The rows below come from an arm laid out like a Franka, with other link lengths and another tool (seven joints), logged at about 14 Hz.
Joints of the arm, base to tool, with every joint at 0 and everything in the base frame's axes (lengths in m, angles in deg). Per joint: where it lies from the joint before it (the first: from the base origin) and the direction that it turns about. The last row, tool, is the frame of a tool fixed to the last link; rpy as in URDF.
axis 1: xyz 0 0 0.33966 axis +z
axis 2: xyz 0 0 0 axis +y
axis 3: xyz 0 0 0.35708 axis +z
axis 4: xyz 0.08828 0 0 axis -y
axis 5: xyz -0.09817 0 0.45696 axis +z
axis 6: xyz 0 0 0 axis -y
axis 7: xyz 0.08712 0 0 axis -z
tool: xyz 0.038 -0.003 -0.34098 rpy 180 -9.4 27.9
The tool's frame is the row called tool.
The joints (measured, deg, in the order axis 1, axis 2, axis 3, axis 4, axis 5, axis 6, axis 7), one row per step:
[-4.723, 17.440, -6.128, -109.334, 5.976, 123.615, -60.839]
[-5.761, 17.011, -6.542, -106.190, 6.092, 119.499, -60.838]
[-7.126, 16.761, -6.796, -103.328, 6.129, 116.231, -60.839]
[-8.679, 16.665, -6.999, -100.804, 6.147, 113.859, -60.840]
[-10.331, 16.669, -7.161, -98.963, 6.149, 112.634, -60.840]
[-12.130, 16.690, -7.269, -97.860, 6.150, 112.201, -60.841]
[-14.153, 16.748, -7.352, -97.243, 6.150, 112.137, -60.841]
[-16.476, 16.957, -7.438, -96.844, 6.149, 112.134, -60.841]
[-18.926, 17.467, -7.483, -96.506, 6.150, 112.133, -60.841]
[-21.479, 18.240, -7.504, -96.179, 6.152, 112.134, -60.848]
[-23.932, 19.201, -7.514, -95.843, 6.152, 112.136, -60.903]
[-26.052, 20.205, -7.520, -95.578, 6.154, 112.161, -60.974]
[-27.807, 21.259, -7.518, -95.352, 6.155, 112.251, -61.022]
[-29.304, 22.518, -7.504, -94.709, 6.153, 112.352, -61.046]
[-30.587, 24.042, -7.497, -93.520, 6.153, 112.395, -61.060]
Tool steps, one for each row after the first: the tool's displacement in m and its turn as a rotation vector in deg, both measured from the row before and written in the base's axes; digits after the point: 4 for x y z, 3 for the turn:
[0.0038, -0.0159, 0.0278, 0.362, 0.457, -1.177]
[0.0033, -0.0190, 0.0247, 0.195, 0.099, -1.343]
[0.0032, -0.0218, 0.0213, 0.022, -0.275, -1.527]
[0.0025, -0.0237, 0.0156, -0.161, -0.599, -1.669]
[-0.0001, -0.0252, 0.0096, -0.216, -0.617, -1.836]
[-0.0034, -0.0276, 0.0051, -0.198, -0.458, -2.076]
[-0.0073, -0.0308, 0.0012, -0.120, -0.157, -2.390]
[-0.0101, -0.0312, -0.0034, 0.002, 0.184, -2.480]
[-0.0125, -0.0315, -0.0069, 0.112, 0.435, -2.554]
[-0.0137, -0.0294, -0.0093, 0.200, 0.591, -2.394]
[-0.0134, -0.0246, -0.0106, 0.270, 0.660, -2.045]
[-0.0120, -0.0199, -0.0115, 0.300, 0.676, -1.700]
[-0.0085, -0.0180, -0.0104, 0.170, 0.501, -1.433]
[-0.0049, -0.0173, -0.0090, 0.024, 0.335, -1.203]

